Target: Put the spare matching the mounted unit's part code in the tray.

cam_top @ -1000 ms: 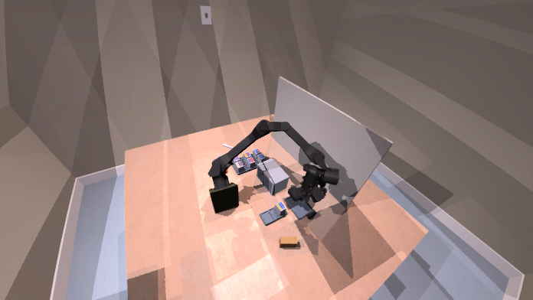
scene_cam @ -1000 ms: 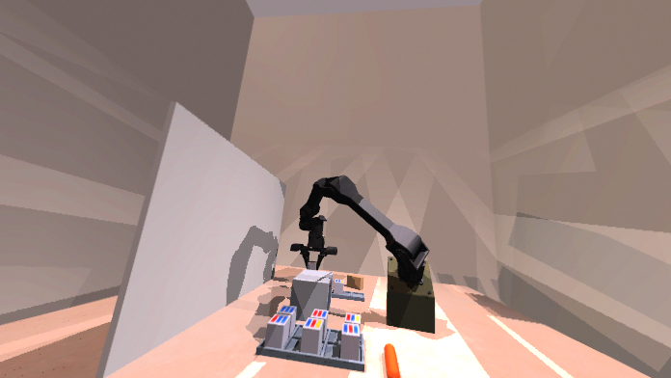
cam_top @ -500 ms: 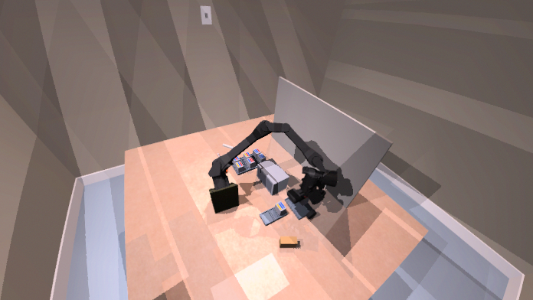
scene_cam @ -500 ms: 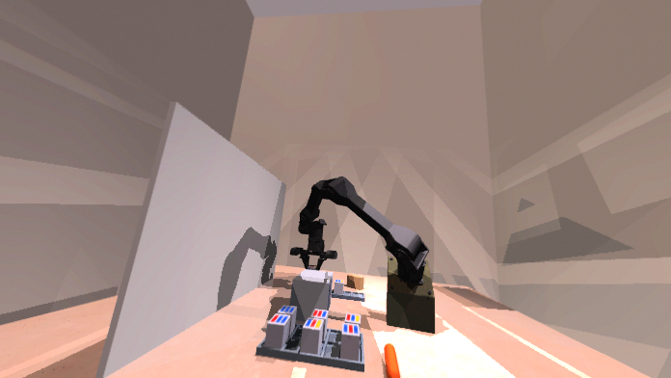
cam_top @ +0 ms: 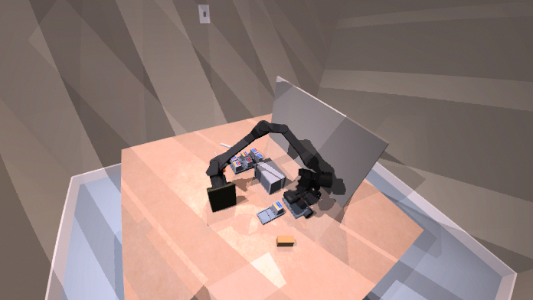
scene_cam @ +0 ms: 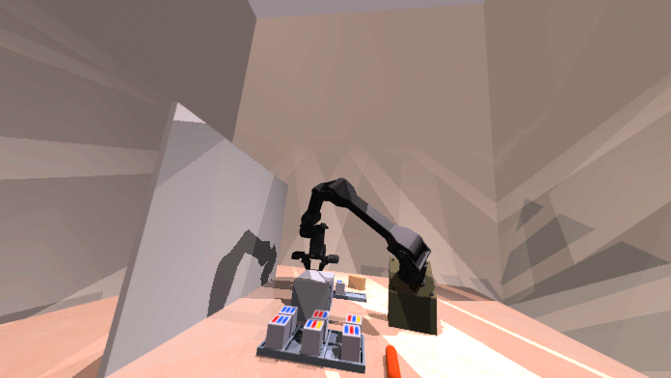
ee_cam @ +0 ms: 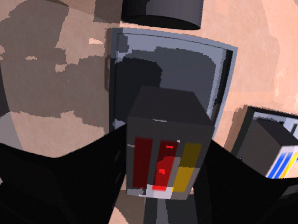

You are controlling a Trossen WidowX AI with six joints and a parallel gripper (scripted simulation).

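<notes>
My gripper tip is 2 cm below the grey spare block. Also, from my gripper tip: black cylinder: 2 cm ahead, 7 cm to the right, 2 cm below; dark grey tray: 4 cm below; dark holder: 15 cm behind, 1 cm to the left, 4 cm below.
</notes>
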